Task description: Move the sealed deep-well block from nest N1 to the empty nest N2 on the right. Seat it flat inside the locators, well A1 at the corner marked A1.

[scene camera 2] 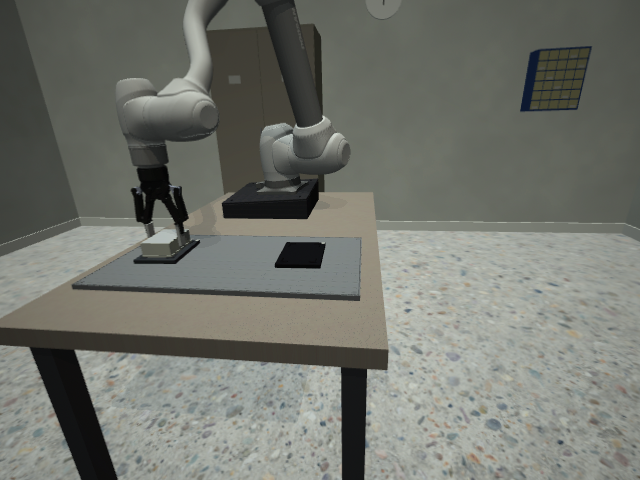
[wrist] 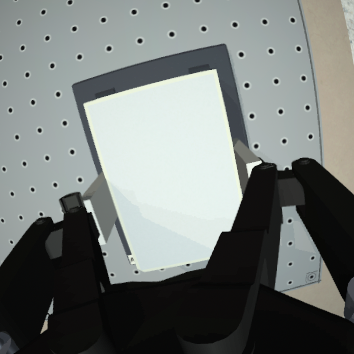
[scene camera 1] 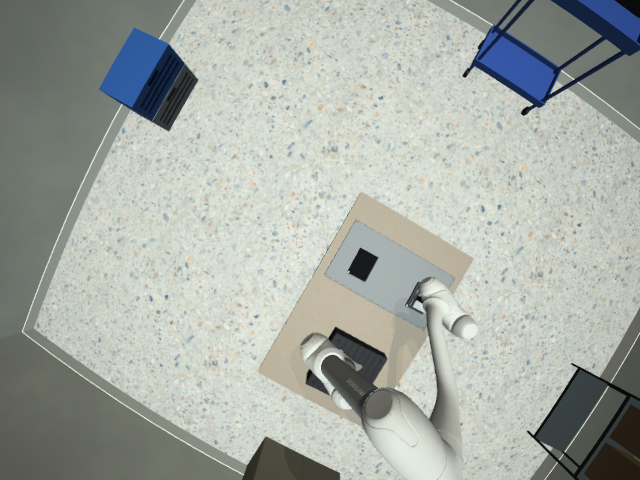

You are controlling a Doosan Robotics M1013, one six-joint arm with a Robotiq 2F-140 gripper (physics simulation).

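Pixels of known places: gripper, fingertip midpoint: (wrist: pixel 173 170); arm's base, origin of the base link: (scene camera 2: pixel 283 189).
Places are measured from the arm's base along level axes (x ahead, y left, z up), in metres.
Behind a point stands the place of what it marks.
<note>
The sealed deep-well block (scene camera 1: pixel 419 305) @(x 0.567, y -0.111, z -0.019 m) (scene camera 2: pixel 159 246) @(x 0.663, y -0.086, z -0.028 m) (wrist: pixel 165 165) @(x 0.616, y -0.108, z -0.019 m), pale with a flat light top, is over the dark nest N2 (scene camera 2: pixel 155 260) @(x 0.682, y -0.090, z -0.063 m) (wrist: pixel 150 72) @(x 0.675, y -0.097, z -0.061 m), on the arm's right. My gripper (scene camera 2: pixel 165 232) @(x 0.605, y -0.112, z -0.046 m) (wrist: pixel 173 170) @(x 0.605, y -0.112, z -0.046 m) is shut on the block's two long sides, pointing down. The block looks level and is on or very slightly above the nest; contact with its floor is hidden. In the wrist view a nest strip with two dark locators shows beyond its far edge, and a small white mark at the near left corner. Nest N1 (scene camera 1: pixel 363 264) @(x 0.538, y 0.283, z -0.061 m) (scene camera 2: pixel 300 254) @(x 0.549, y 0.286, z -0.061 m) is black and holds no block.
Both nests are on a grey perforated plate (scene camera 1: pixel 385 281) @(x 0.546, y 0.115, z -0.073 m) (scene camera 2: pixel 232 273) @(x 0.683, y 0.151, z -0.073 m) (wrist: pixel 35 135) @(x 0.630, y 0.006, z -0.073 m) on a tan table (scene camera 1: pixel 305 310) @(x 0.104, y 0.361, z -0.086 m) (scene camera 2: pixel 232 320) @(x 0.852, y 0.253, z -0.086 m). The arm's black base (scene camera 1: pixel 361 351) @(x 0.149, y -0.029, z -0.010 m) (scene camera 2: pixel 268 207) @(x 0.172, y 0.006, z -0.038 m) stands behind it. A blue cart (scene camera 1: pixel 516 67) and a blue cabinet (scene camera 1: pixel 135 67) stand away on the floor.
</note>
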